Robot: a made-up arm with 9 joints. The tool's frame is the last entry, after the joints.
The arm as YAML. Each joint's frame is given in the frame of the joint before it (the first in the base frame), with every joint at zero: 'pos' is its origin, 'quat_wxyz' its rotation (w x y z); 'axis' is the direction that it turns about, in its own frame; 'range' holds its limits. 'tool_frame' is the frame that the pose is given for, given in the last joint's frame.
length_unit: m
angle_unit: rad
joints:
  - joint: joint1
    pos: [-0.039, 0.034, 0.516]
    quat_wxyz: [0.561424, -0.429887, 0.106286, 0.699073]
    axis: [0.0, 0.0, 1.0]
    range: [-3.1, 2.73]
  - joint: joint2
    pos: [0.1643, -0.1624, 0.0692]
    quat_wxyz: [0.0, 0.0, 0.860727, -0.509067]
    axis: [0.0, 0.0, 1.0]
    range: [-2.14, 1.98]
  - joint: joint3
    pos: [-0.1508, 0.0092, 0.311]
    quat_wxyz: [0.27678, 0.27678, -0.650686, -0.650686]
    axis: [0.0, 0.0, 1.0]
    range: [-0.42, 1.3]
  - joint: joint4
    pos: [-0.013, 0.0, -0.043]
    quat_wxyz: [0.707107, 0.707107, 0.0, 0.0]
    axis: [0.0, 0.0, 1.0]
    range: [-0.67, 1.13]
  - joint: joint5
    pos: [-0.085, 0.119, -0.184]
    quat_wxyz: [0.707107, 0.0, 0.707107, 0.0]
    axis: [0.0, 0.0, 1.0]
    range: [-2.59, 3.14]
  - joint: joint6
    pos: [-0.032, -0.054, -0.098]
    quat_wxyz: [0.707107, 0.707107, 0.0, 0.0]
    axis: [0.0, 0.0, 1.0]
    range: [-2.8, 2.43]
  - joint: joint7
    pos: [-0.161, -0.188, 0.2]
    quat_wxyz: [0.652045, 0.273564, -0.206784, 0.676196]
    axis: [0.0, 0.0, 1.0]
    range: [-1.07, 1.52]
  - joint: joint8
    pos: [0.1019, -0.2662, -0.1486]
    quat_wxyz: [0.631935, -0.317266, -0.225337, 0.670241]
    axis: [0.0, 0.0, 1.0]
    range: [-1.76, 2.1]
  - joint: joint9
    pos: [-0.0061, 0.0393, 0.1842]
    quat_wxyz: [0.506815, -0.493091, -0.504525, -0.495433]
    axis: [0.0, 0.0, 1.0]
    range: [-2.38, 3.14]
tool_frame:
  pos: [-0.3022, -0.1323, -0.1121]
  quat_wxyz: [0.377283, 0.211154, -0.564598, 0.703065]
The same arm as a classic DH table. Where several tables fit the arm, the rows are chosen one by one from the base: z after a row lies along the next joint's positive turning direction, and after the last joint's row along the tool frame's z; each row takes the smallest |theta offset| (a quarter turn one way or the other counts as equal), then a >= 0, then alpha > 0; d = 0 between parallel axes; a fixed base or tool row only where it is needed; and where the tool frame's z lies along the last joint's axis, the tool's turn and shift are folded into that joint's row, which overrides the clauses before.
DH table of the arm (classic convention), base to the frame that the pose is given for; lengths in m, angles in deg. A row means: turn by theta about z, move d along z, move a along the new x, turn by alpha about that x. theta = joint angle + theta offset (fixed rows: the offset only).
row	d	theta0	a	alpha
base (fixed)	0.4772	37.34	-0.0104	-52.57
joint1	0.2223	65.12	0.1643	118.80
joint2	0.4963	46.09	0.0980	90.00
joint3	0.0720	0.00	-0.0130	90.00
joint4	-0.1840	90.00	0.1190	90.00
joint5	-0.1830	90.00	0.0320	-90.00
joint6	0.0633	8.96	0.1883	-40.11
joint7	0.2346	-14.80	-0.2496	-45.80
joint8	-0.0080	12.61	-0.0052	-89.73
joint9	-0.1214	82.28	0.2817	-74.14
tool (fixed)	0.1785	-48.72	0.0000	0.00
Joint limits (deg, base to tool): -177.62..156.42 -122.61..113.45 -24.06..74.48 -38.39..64.74 -148.40..179.91 -160.43..139.23 -61.31..87.09 -100.84..120.32 -136.36..179.91

